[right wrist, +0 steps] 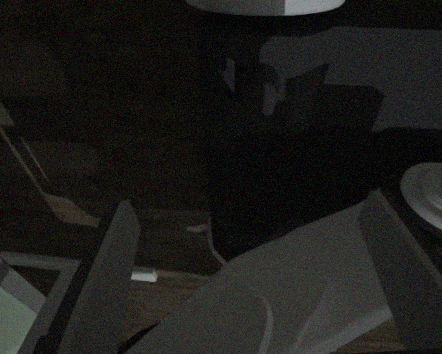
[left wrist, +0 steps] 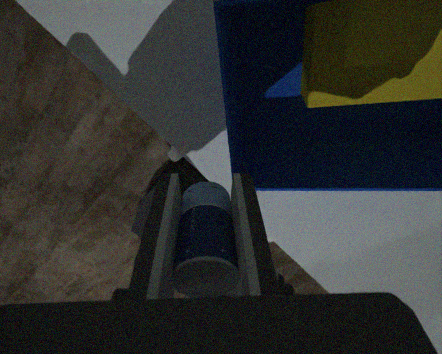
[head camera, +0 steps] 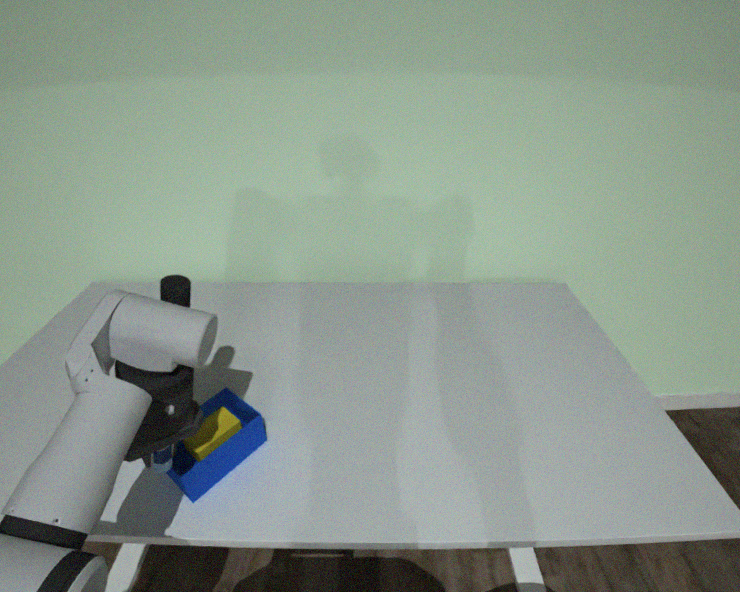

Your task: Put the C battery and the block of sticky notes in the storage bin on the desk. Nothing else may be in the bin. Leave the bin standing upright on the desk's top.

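Frame: origin at the robot's base, x ahead, y left, z up, level; millimetres.
Seen in the pictures: left gripper, fingertip midpoint: [left wrist: 206, 186] [head camera: 159, 456]; right gripper, fingertip midpoint: [right wrist: 248, 209].
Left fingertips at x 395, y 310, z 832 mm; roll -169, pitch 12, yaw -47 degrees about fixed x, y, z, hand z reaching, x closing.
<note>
Offsets run from my left fingertips to a thing's top centre. Level surfaces: height alone.
The blue storage bin @[83 mm ahead, 36 mm right, 37 mm down] [head camera: 229, 464] [left wrist: 350, 150] stands upright on the desk at the lower left of the head camera view. The yellow block of sticky notes @[106 mm ahead, 29 mm right, 69 mm down] [head camera: 212, 433] [left wrist: 370, 55] lies inside the bin. My left gripper [left wrist: 206, 186] is shut on the C battery @[8 mm back, 13 mm right, 45 mm up] [head camera: 162, 458] [left wrist: 206, 232], a dark blue cylinder with a lighter end. The battery is outside the bin, beside its near left corner in the head camera view; its height above the desk is hard to tell. My right gripper [right wrist: 248, 209] is open and empty, with its fingers wide apart.
The desk @[112 mm down] [head camera: 370, 432] has its front edge at the bottom of the head camera view. A pale green wall [head camera: 370, 234] rises behind it. Brown floor @[832 mm down] [left wrist: 60, 175] shows past the desk's edge. A dark cylinder [head camera: 175, 290] shows behind my left arm [head camera: 80, 432].
</note>
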